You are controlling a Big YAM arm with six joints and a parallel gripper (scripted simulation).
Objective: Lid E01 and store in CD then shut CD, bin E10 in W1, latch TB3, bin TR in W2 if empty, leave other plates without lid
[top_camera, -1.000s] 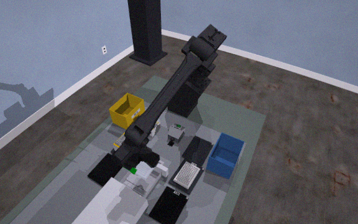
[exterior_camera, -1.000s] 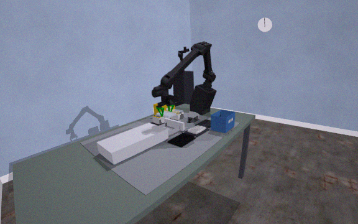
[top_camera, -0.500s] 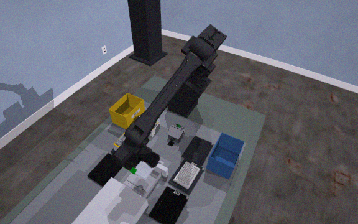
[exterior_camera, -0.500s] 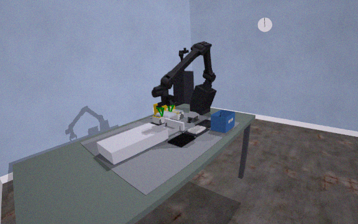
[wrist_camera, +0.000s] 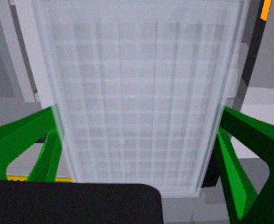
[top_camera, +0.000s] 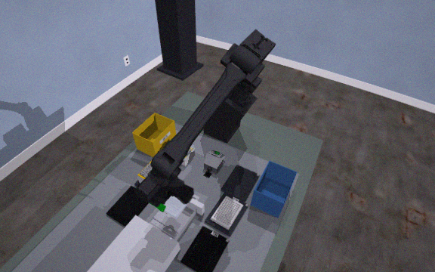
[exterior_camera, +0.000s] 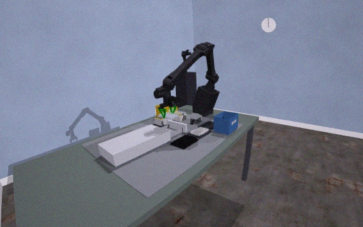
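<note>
Right now the clear plate is right at my hand. The rest, counted from my hand: white cooler CD (17 cm ahead, 1 cm to the left, 11 cm below); plate lid (right at my hand); cooler drawer (3 cm ahead, 12 cm below).
</note>
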